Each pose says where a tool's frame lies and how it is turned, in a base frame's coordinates. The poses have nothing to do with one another.
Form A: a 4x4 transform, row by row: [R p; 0 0 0 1], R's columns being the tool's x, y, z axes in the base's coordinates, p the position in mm. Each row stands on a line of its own.
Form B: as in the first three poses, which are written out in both.
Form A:
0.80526 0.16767 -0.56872 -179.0
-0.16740 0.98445 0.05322 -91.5
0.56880 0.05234 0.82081 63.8
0 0 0 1
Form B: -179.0 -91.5 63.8 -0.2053 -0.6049 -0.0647
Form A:
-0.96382 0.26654 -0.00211 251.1
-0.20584 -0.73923 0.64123 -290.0
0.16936 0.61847 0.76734 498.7
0 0 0 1
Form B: 251.1 -290.0 498.7 -2.8718 -0.0021 -0.6961
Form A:
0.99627 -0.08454 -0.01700 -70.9
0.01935 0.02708 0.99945 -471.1
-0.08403 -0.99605 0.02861 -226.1
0 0 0 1
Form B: -70.9 -471.1 -226.1 0.0847 -0.0170 -1.5422
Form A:
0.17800 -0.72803 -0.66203 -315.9
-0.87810 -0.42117 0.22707 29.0
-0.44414 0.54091 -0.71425 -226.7
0 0 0 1
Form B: -315.9 29.0 -226.7 1.3310 -0.7235 -2.8338
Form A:
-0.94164 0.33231 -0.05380 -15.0
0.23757 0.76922 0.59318 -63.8
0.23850 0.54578 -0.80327 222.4
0 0 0 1
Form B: -15.0 -63.8 222.4 -2.8023 -0.0538 -2.5055
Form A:
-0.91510 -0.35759 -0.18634 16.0
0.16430 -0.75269 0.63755 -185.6
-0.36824 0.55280 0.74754 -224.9
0 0 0 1
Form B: 16.0 -185.6 -224.9 2.7691 -0.1874 -0.7062
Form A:
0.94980 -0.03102 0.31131 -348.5
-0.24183 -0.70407 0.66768 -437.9
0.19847 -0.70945 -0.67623 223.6
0 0 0 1
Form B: -348.5 -437.9 223.6 0.0326 0.3166 -2.3626
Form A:
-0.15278 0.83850 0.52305 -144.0
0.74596 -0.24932 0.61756 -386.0
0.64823 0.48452 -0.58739 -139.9
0 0 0 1
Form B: -144.0 -386.0 -139.9 -1.7510 0.5504 -2.3312
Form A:
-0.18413 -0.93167 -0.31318 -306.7
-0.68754 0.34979 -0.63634 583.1
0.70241 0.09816 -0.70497 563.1
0 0 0 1
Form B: -306.7 583.1 563.1 1.7659 -0.3185 2.4073
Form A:
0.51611 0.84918 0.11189 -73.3
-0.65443 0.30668 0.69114 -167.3
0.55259 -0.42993 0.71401 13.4
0 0 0 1
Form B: -73.3 -167.3 13.4 -1.0247 0.1121 -0.7691
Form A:
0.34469 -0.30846 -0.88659 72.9
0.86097 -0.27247 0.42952 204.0
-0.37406 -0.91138 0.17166 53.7
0 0 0 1
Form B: 72.9 204.0 53.7 0.7300 -1.0899 -1.1906
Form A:
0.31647 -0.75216 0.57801 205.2
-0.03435 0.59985 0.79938 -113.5
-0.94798 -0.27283 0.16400 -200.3
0 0 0 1
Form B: 205.2 -113.5 -200.3 1.1725 0.6163 -1.3684
